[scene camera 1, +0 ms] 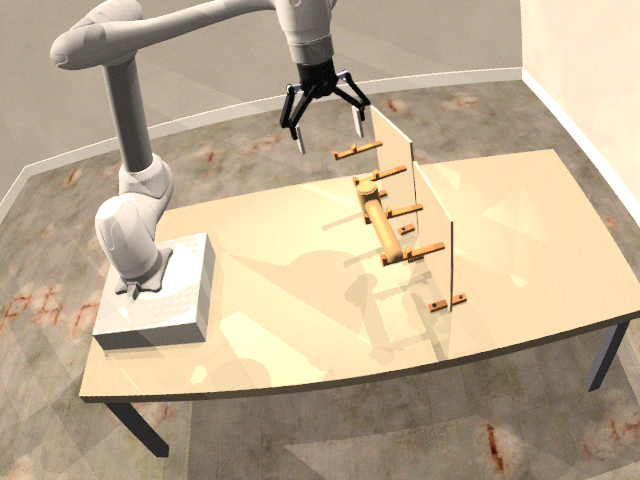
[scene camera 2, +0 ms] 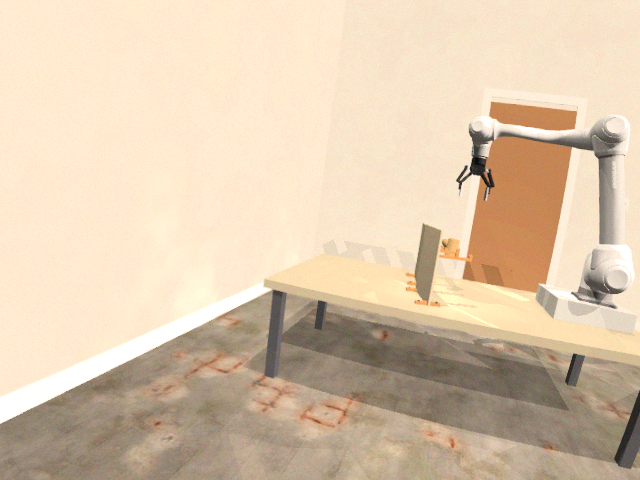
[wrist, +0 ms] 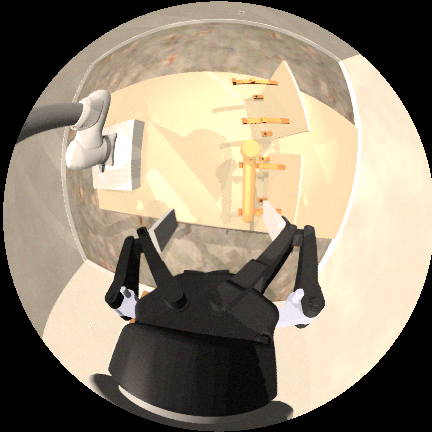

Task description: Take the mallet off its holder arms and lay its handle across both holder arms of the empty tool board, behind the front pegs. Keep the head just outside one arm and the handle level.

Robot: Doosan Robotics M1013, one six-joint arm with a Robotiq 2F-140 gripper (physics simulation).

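Seen in the pictures: gripper, fingertip midpoint: [scene camera 1: 331, 142] [scene camera 2: 472, 198] [wrist: 217, 213]; arm's base at its link origin: [scene camera 1: 144, 272] [scene camera 2: 593, 301] [wrist: 105, 148].
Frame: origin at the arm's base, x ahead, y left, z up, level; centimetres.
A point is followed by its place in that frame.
Note:
The orange mallet [scene camera 1: 381, 227] @(y -6.4, x 74.8, z 15.5 cm) [scene camera 2: 452, 245] @(y 10.2, x 71.5, z 15.2 cm) [wrist: 248, 190] @(y -5.2, x 74.9, z 15.6 cm) lies across both holder arms [scene camera 1: 429, 250] @(y -11.9, x 86.3, z 11.6 cm) [wrist: 276, 167] @(y 4.6, x 82.7, z 11.6 cm) of the nearer tool board [scene camera 1: 437, 206] @(y -6.4, x 89.1, z 20.6 cm) [wrist: 293, 182] @(y 2.1, x 86.8, z 19.1 cm) in scene camera 1. Its head is just outside that board's far arm, beside the empty board's near arm, with a round face up. The empty tool board [scene camera 1: 393, 140] @(y 28.4, x 79.8, z 18.9 cm) [wrist: 291, 102] @(y 27.5, x 80.1, z 18.5 cm) stands farther back, with two bare holder arms [scene camera 1: 361, 149] @(y 34.0, x 69.4, z 13.1 cm) [wrist: 266, 121] @(y 18.7, x 75.0, z 13.0 cm), each with pegs. My gripper [scene camera 1: 330, 143] @(y -4.6, x 66.5, z 39.8 cm) [scene camera 2: 473, 196] @(y -4.6, x 66.5, z 39.8 cm) [wrist: 217, 213] @(y -4.6, x 66.5, z 39.8 cm) is open and empty, fingers down, above the boards' height and on the robot side of them.
Both boards stand upright on small orange feet [scene camera 1: 437, 305] @(y -13.0, x 88.1, z -7.8 cm) on the wooden table [scene camera 1: 558, 248] @(y 5.5, x 130.0, z -9.0 cm) [scene camera 2: 351, 281] @(y 30.7, x 114.5, z -9.1 cm) [wrist: 325, 150] @(y 26.5, x 116.8, z -9.1 cm). The arm's white base block [scene camera 1: 155, 330] @(y -22.3, x 10.3, z -1.9 cm) [scene camera 2: 594, 315] @(y 13.6, x 1.8, z -3.9 cm) [wrist: 117, 181] @(y -17.6, x 13.1, z -0.2 cm) is at the table's other end. A wall and a brown door [scene camera 2: 522, 206] stand behind in scene camera 2.

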